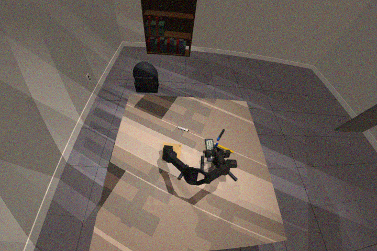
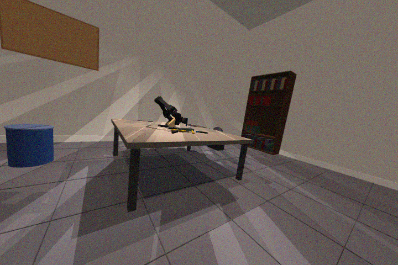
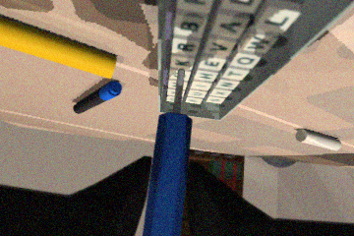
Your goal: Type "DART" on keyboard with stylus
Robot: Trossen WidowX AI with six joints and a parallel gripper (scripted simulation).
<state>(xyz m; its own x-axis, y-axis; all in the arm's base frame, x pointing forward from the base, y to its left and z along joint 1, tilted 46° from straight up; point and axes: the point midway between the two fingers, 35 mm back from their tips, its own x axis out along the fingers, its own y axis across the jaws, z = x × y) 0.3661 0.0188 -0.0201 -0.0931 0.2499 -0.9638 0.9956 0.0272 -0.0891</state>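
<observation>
The yellow pencil lies 12 cm ahead of my gripper tip, 7 cm below it and 3 cm to the left of it. The rest, counted from my gripper tip: white pen 26 cm behind, 19 cm to the left, 7 cm below; blue stylus 1 cm below.
</observation>
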